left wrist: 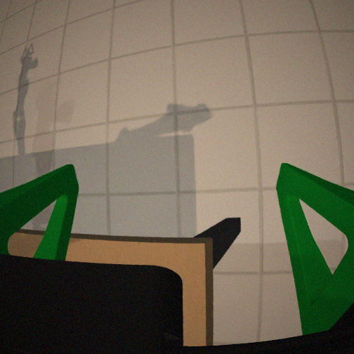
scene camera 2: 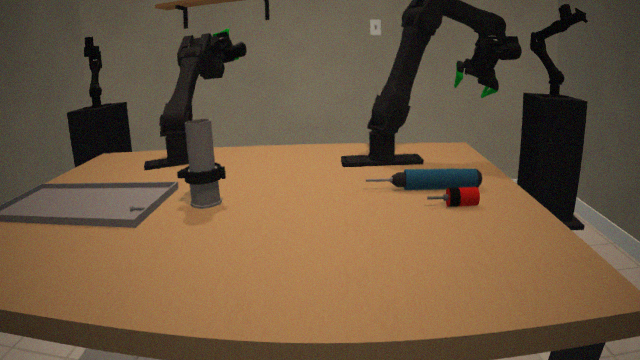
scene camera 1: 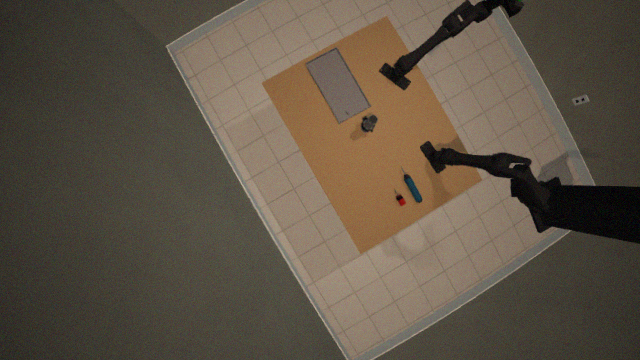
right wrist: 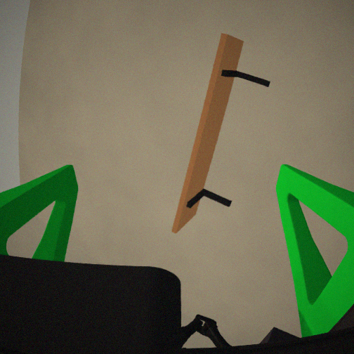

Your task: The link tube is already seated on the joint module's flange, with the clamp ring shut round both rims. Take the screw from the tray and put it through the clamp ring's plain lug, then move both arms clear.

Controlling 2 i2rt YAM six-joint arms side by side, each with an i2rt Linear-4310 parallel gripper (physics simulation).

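Frame: origin at the left arm's base, x ahead, y left, z up, level; metres.
Seen in the pictures: left gripper, fingertip midpoint: (scene camera 2: 468,91); right gripper, fingertip midpoint: (scene camera 2: 231,38); left arm's base at its link origin: (scene camera 2: 382,162) (scene camera 1: 432,157); right arm's base at its link origin: (scene camera 2: 179,162) (scene camera 1: 394,76).
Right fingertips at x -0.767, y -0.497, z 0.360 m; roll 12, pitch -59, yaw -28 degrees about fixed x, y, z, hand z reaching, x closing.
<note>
Pixels of each thing's middle, then the offset from my right fingertips to it. "*": a spot on its surface instead. Level surfaces: height alone.
- grey link tube at the middle of its body: (scene camera 2: 200,148) (scene camera 1: 370,122) dy +0.117, dx +1.015, dz -0.253 m
- joint module at the middle of its body: (scene camera 2: 204,187) dy +0.117, dx +1.015, dz -0.328 m
- black clamp ring at a spot on its surface: (scene camera 2: 202,174) * dy +0.126, dx +1.050, dz -0.293 m
- small grey screw at the middle of its body: (scene camera 2: 137,208) (scene camera 1: 347,113) dy -0.015, dx +1.061, dz -0.352 m
- grey tray at the middle of its body: (scene camera 2: 78,201) (scene camera 1: 337,84) dy -0.190, dx +1.011, dz -0.352 m
- blue screwdriver-like tool at the middle of its body: (scene camera 2: 425,179) (scene camera 1: 410,184) dy +0.550, dx +0.984, dz -0.340 m
- wooden table at its surface level: dz -0.360 m
The grey link tube (scene camera 2: 200,145) stands upright on the joint module (scene camera 2: 205,194), with the black clamp ring (scene camera 2: 202,174) round them where they meet. Which lug is the plain one is too small to tell. The small grey screw (scene camera 2: 136,209) (scene camera 1: 347,113) lies in the grey tray (scene camera 2: 87,220) (scene camera 1: 322,93), near its end by the joint module. My left gripper (scene camera 2: 472,87) (left wrist: 177,174) is open and empty, high above the table's far side. My right gripper (right wrist: 176,175) is open and empty, raised at the far side behind the tube; its fingers are partly hidden in scene camera 2.
A blue screwdriver-like tool (scene camera 2: 440,179) (scene camera 1: 413,188) and a shorter red one (scene camera 2: 465,196) (scene camera 1: 401,200) lie on the wooden table (scene camera 2: 320,260) (scene camera 1: 345,185), at the right in scene camera 2. A wall shelf (right wrist: 207,135) shows beyond my right gripper.
</note>
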